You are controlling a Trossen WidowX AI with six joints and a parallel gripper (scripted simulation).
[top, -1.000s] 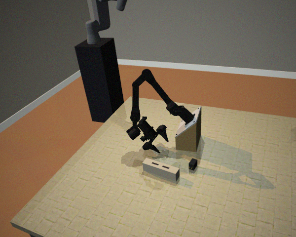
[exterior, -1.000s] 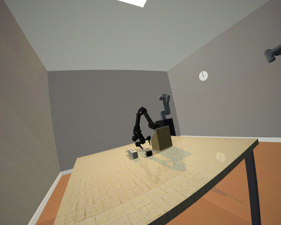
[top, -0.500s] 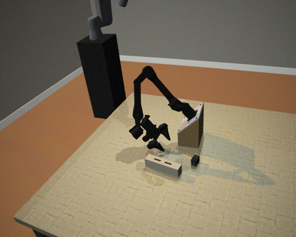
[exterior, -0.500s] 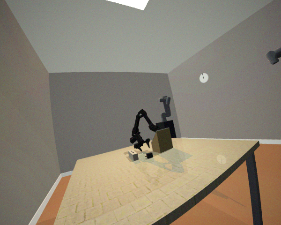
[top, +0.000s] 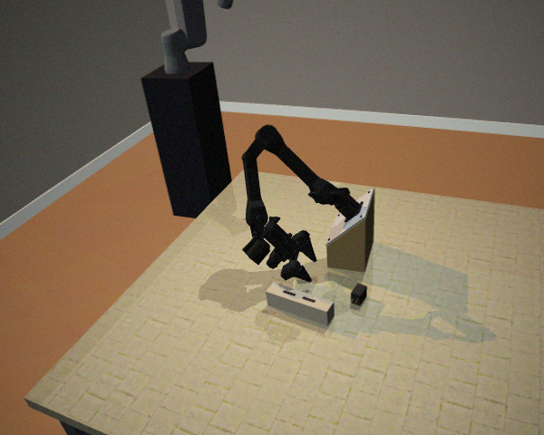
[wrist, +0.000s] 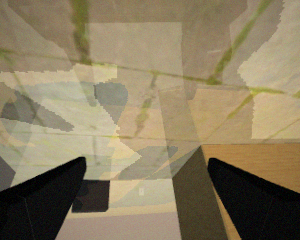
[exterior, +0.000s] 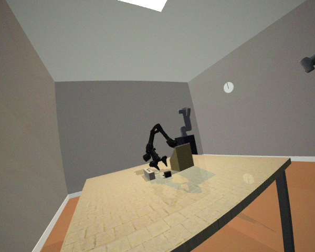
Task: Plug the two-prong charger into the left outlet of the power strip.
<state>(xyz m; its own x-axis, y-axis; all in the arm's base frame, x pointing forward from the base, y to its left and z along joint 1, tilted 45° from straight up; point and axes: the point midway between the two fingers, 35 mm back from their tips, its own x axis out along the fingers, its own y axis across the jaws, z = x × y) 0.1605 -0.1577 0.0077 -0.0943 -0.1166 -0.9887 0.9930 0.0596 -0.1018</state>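
Right now the two-prong charger is 80 mm ahead of my gripper tip, 160 mm to the left of it and 10 mm below it.
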